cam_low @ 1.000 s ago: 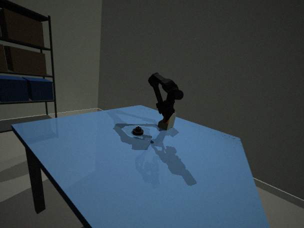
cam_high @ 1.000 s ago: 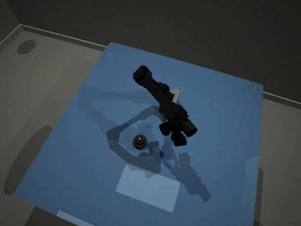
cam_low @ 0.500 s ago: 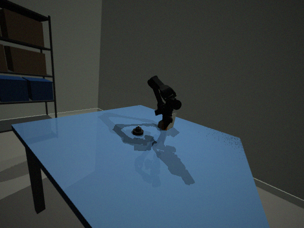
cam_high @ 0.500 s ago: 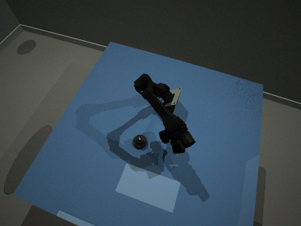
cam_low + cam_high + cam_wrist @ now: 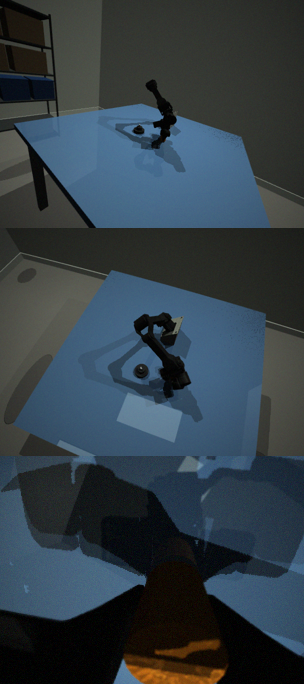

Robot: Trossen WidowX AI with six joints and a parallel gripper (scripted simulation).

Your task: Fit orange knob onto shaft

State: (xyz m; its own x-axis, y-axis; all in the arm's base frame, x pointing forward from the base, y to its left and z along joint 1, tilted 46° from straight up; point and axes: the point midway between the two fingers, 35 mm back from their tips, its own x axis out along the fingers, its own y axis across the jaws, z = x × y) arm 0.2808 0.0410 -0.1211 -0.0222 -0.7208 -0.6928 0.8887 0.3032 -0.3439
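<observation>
Now: the orange knob 3 cm above my gripper tip. The rest, counted from my gripper tip: round dark pedestal (3 cm ahead, 20 cm to the right, 1 cm above).
</observation>
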